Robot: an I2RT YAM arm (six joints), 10 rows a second.
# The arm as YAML. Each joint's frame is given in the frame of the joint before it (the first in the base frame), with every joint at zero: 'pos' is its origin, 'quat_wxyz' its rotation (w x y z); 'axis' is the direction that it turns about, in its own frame. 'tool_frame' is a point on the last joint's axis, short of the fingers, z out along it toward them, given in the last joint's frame.
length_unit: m
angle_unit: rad
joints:
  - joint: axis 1
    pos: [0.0, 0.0, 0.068]
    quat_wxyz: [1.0, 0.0, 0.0, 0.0]
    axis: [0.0, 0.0, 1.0]
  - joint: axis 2
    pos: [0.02, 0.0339, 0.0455]
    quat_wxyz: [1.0, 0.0, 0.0, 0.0]
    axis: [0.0, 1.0, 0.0]
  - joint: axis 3
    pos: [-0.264, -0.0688, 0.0]
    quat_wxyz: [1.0, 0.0, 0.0, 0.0]
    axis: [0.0, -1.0, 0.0]
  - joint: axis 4
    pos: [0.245, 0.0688, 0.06]
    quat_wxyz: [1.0, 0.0, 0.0, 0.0]
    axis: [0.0, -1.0, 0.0]
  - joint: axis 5
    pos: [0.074, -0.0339, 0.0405]
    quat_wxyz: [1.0, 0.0, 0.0, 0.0]
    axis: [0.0, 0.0, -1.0]
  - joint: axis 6
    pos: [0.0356, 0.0, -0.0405]
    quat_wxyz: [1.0, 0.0, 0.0, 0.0]
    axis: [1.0, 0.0, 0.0]
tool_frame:
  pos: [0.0, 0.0, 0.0]
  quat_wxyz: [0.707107, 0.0, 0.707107, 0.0]
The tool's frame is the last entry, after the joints.
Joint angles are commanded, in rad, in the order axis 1, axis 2, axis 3, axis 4, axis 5, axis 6. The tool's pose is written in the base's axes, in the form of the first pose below.
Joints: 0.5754 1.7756 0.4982 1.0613 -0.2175 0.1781
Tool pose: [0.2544, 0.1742, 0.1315, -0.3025, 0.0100, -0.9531, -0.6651, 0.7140, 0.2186]
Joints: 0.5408 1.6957 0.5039 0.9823 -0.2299 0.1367
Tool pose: [0.2578, 0.1643, 0.1474, -0.2710, -0.0080, -0.9626, -0.6616, 0.7279, 0.1802]
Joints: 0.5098 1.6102 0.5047 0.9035 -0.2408 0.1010
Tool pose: [0.2580, 0.1540, 0.1635, -0.2426, -0.0234, -0.9699, -0.6567, 0.7398, 0.1464]
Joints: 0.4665 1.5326 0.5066 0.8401 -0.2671 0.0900
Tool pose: [0.2590, 0.1409, 0.1788, -0.2242, -0.0159, -0.9744, -0.6480, 0.7493, 0.1369]
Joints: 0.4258 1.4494 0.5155 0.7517 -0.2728 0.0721
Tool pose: [0.2587, 0.1279, 0.1947, -0.2106, -0.0194, -0.9774, -0.6255, 0.7710, 0.1195]
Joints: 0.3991 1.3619 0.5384 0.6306 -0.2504 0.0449
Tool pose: [0.2566, 0.1178, 0.2120, -0.2034, -0.0386, -0.9783, -0.5920, 0.8007, 0.0915]
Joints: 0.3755 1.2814 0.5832 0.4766 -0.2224 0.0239
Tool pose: [0.2548, 0.1089, 0.2311, -0.2178, -0.0608, -0.9741, -0.5528, 0.8302, 0.0718]
